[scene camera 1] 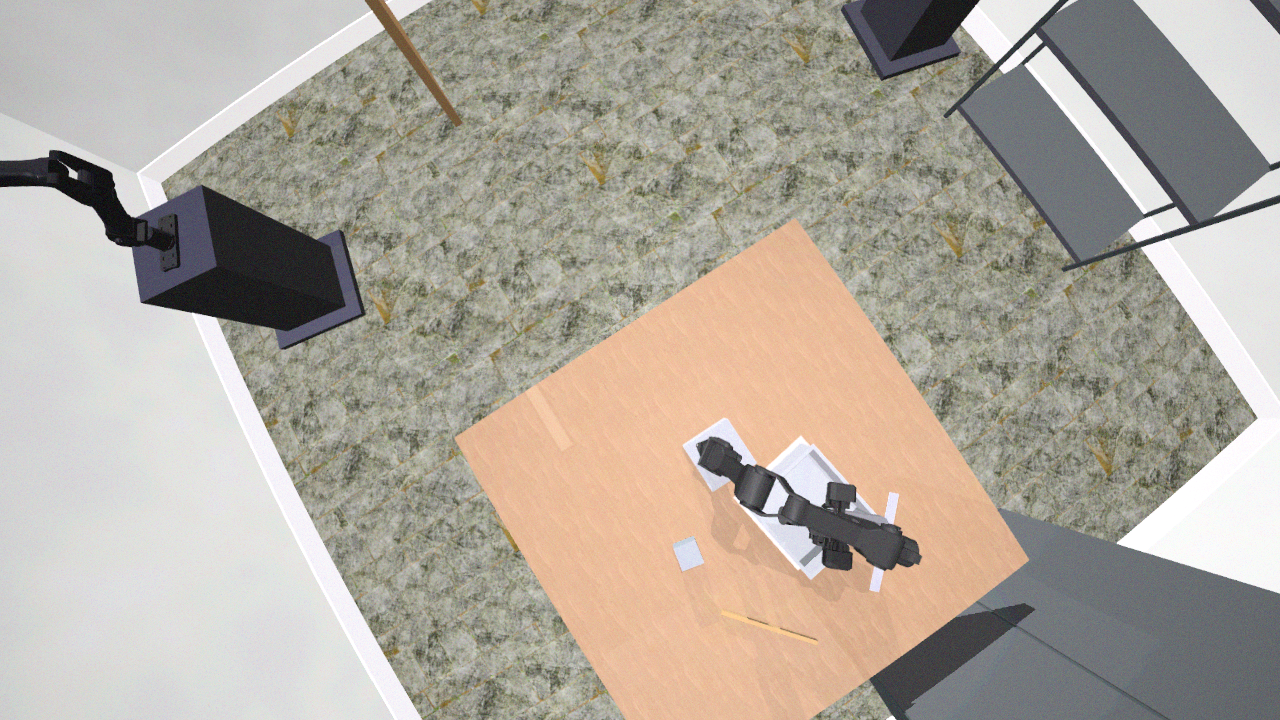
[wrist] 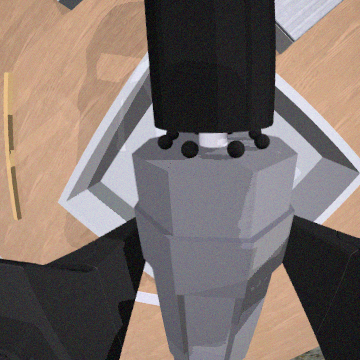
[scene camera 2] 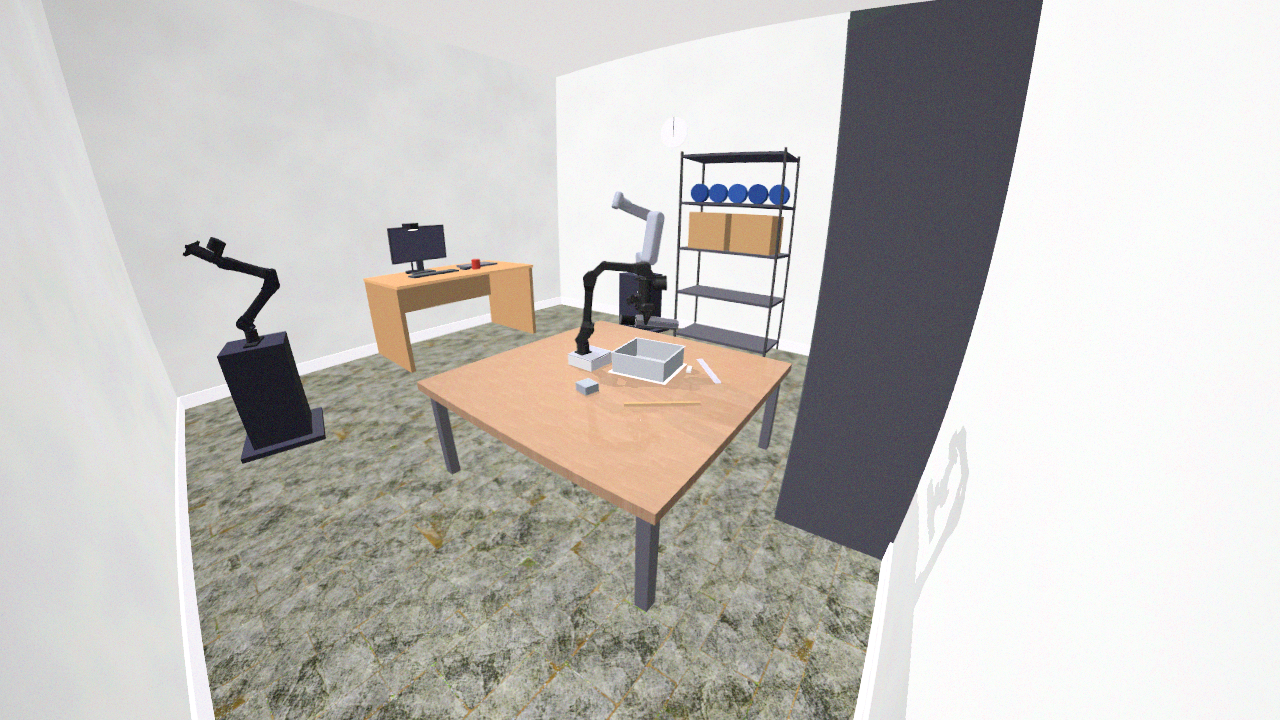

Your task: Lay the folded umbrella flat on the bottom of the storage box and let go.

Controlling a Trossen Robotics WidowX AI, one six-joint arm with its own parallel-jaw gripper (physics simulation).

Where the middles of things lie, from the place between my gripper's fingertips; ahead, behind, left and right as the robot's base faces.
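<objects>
Relative to the white storage box (scene camera 1: 806,469), my hand is 20 mm to the right of it, 20 mm short of it and 170 mm above it.
</objects>
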